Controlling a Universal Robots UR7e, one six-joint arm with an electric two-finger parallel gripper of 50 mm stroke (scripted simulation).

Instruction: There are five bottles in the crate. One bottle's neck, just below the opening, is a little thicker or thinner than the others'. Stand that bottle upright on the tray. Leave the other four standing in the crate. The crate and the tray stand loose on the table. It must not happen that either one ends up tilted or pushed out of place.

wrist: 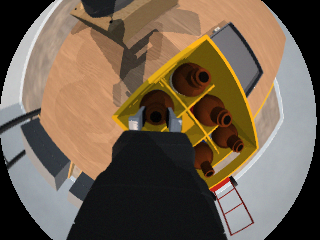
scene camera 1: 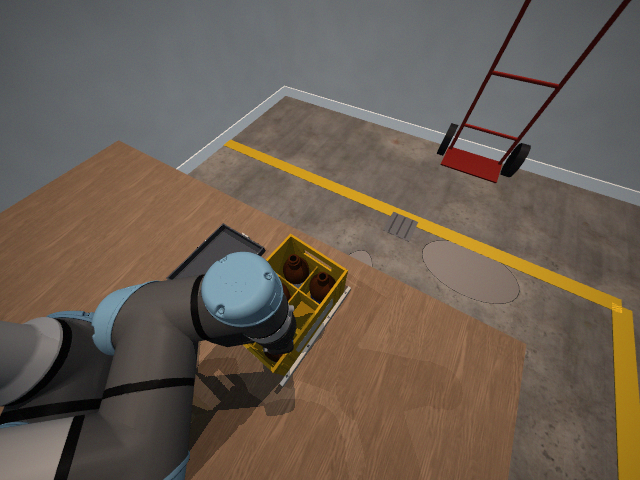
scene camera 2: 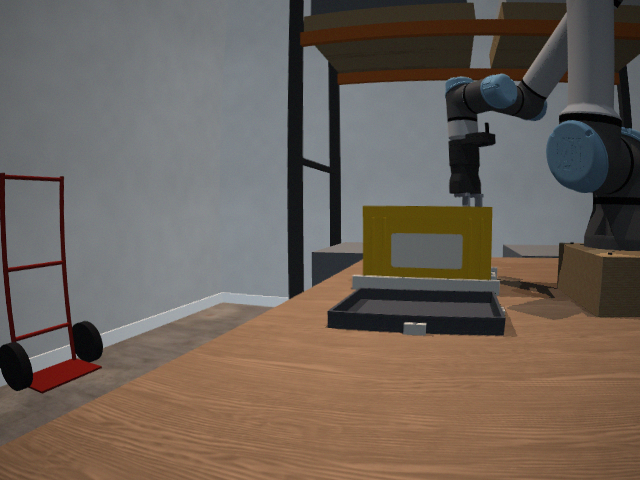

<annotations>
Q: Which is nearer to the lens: the yellow crate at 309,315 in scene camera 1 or the dark tray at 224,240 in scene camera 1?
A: The yellow crate.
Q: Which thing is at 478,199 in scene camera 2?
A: The gripper.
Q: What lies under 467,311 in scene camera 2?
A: A dark tray.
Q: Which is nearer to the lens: the yellow crate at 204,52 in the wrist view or the dark tray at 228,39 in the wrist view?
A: The yellow crate.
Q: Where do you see a bottle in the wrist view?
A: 156,100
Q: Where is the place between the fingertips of the gripper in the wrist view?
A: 156,113
</annotations>
